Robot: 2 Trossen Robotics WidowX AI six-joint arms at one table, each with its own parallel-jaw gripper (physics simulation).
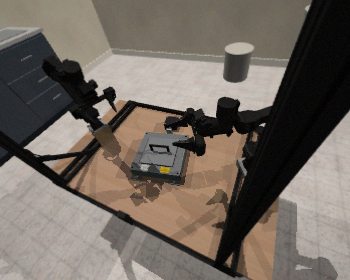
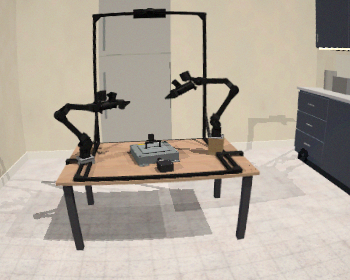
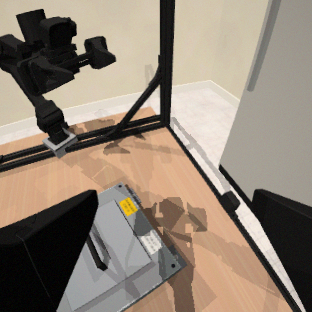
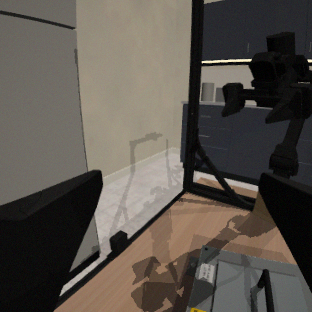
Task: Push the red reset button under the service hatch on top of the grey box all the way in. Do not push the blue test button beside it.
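Note:
The grey box (image 1: 155, 174) (image 2: 142, 157) (image 3: 162, 265) (image 4: 200, 290) stands on the table. Its hatch (image 1: 152, 159) (image 3: 132, 257) (image 4: 230, 292) lies closed flat on top, with a black handle standing up from it. The red reset button and the blue test button do not show. My left gripper (image 1: 103, 109) (image 2: 167, 97) (image 3: 175, 197) (image 4: 242, 117) is open and empty, high above the table and apart from the box. My right gripper (image 1: 175, 136) (image 2: 129, 103) (image 3: 95, 66) (image 4: 181, 179) is open and empty, also in the air above the box's level, touching nothing.
A yellow label (image 1: 165, 170) (image 3: 128, 206) and a white label (image 3: 151, 242) (image 4: 205, 272) are on the box top. A brown block (image 1: 107, 141) (image 2: 216, 145) stands by the left arm's base. Black frame rails and posts (image 2: 205, 75) border the table (image 1: 200, 200).

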